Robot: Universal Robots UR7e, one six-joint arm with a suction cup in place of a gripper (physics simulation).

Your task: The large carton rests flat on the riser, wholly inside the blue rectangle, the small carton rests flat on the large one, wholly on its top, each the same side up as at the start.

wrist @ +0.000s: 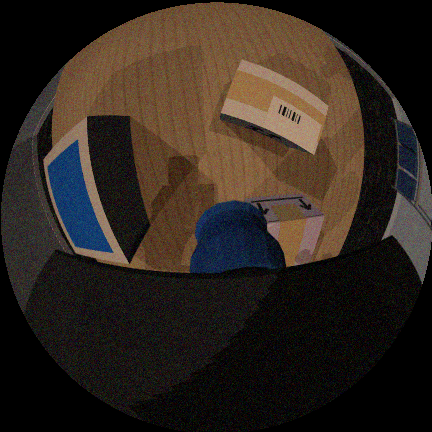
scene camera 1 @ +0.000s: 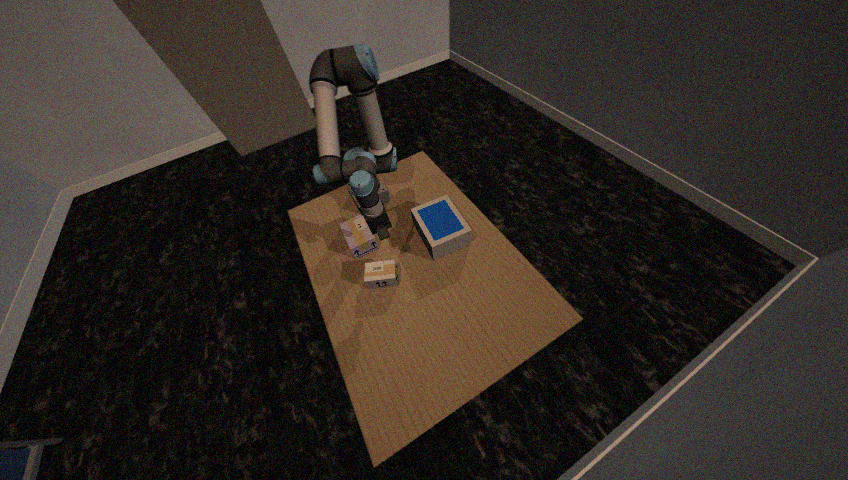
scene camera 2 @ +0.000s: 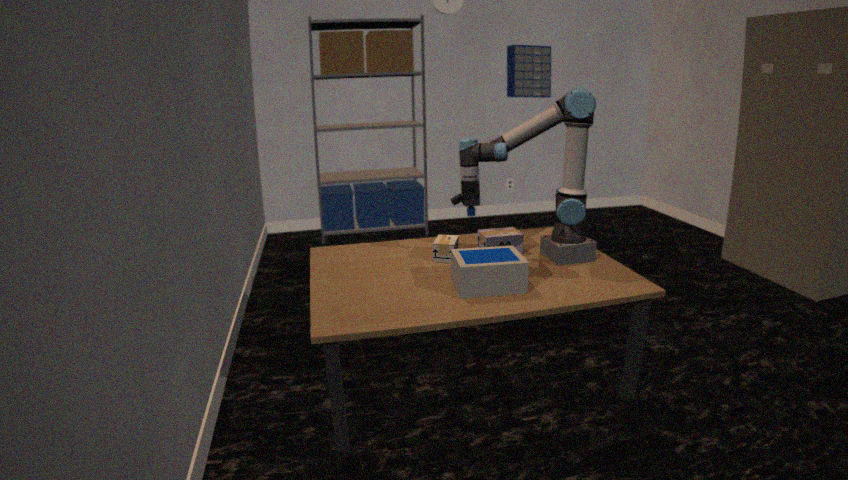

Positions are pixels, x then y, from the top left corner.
Scene:
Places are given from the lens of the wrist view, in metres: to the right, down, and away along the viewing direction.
my suction cup [wrist: 231, 234]: 0.00, 0.01, 0.04
large carton [wrist: 295, 222]: 0.12, 0.01, 0.21
small carton [wrist: 260, 99]: 0.05, -0.14, 0.13
The marked spots on the large carton and the small carton are 0.18 m apart.

